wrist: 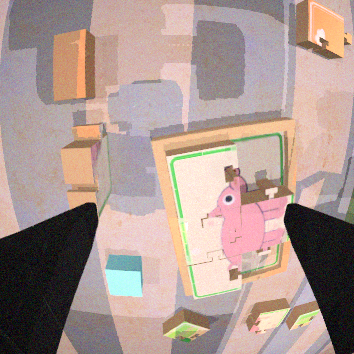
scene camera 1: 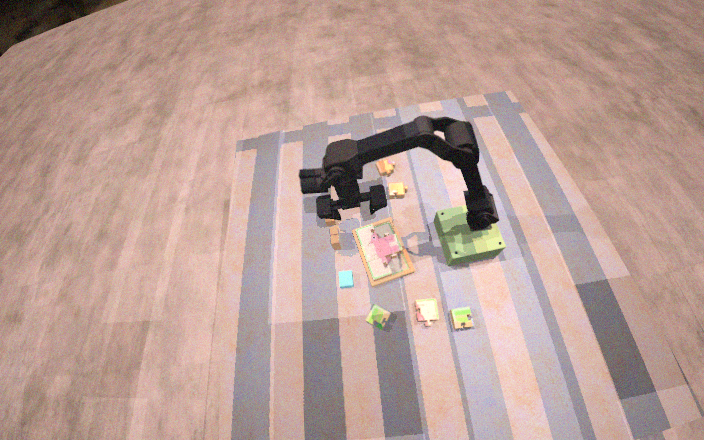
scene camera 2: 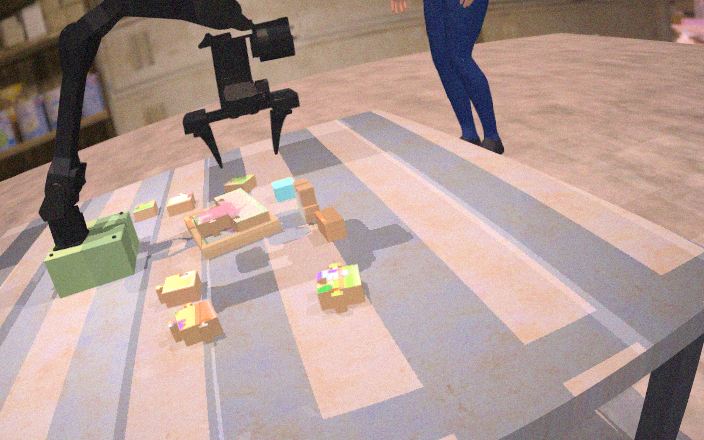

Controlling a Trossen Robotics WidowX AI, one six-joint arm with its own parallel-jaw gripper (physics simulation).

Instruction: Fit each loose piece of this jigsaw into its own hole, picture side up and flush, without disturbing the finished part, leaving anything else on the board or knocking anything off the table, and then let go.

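Note:
My gripper (scene camera 1: pixel 355 214) (scene camera 2: pixel 249 160) (wrist: pixel 194 214) is open and empty, above the table near the jigsaw board. The board's wooden rim (scene camera 1: pixel 393 278) (scene camera 2: pixel 244 242) (wrist: pixel 220 131) surrounds the finished part with a pink bird (scene camera 1: pixel 384 246) (wrist: pixel 250 222); holes show at the upper and lower right in the wrist view. One piece (scene camera 1: pixel 334 237) (scene camera 2: pixel 306 199) (wrist: pixel 80 162) stands on edge, picture side facing the board. Loose face-up pieces include a green one (scene camera 1: pixel 378 315) (wrist: pixel 186 327), a white-pink one (scene camera 1: pixel 426 309), another green one (scene camera 1: pixel 461 318), a yellow one (scene camera 1: pixel 397 189), an orange one (scene camera 2: pixel 196 321) and a multicoloured one (scene camera 2: pixel 340 285).
A cyan block (scene camera 1: pixel 345 279) (scene camera 2: pixel 283 189) (wrist: pixel 124 276) stands beside the board. A plain orange block (scene camera 2: pixel 331 224) (wrist: pixel 72 65) stands near the upright piece. The arm's green base (scene camera 1: pixel 469 243) (scene camera 2: pixel 93 259) is on the board's other side. A person's legs (scene camera 2: pixel 459 67) show beyond the table.

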